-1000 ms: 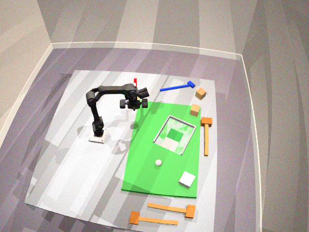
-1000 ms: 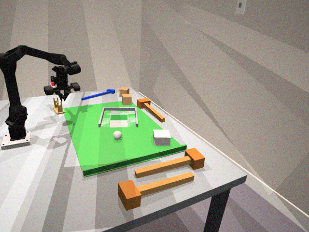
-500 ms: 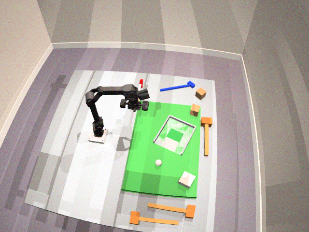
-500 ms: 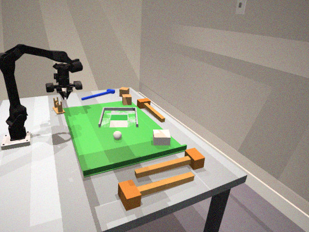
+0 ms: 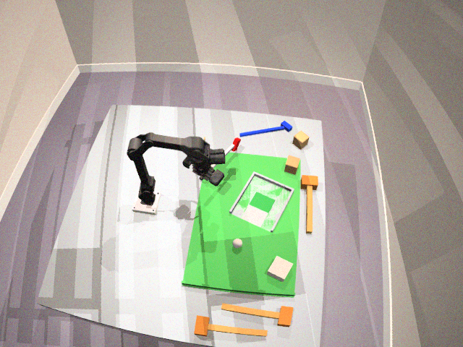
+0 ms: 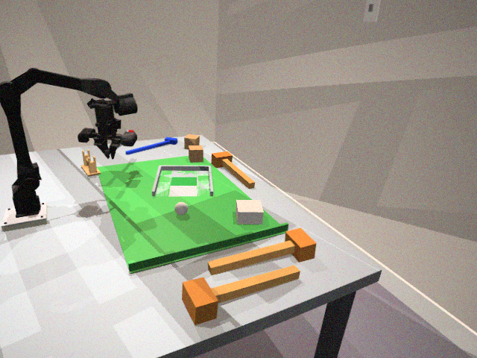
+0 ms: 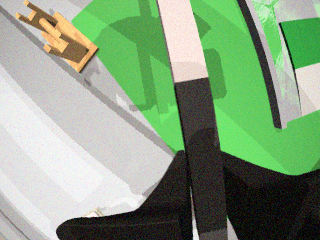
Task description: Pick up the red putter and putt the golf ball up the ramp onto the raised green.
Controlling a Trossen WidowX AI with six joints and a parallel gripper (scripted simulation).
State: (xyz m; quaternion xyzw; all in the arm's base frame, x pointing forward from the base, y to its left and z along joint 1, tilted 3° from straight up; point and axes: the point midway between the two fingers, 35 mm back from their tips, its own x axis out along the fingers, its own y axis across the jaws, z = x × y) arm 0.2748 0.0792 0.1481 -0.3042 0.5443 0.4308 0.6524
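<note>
My gripper tip is now 5 cm short of the red putter, 11 cm to the right of it and 2 cm below it. Also, from my gripper tip: blue putter: 25 cm ahead, 43 cm to the left, 11 cm below; green mat: 21 cm ahead, 11 cm to the right, 13 cm below; white golf ball: 18 cm ahead, 25 cm to the right, 10 cm below.
</note>
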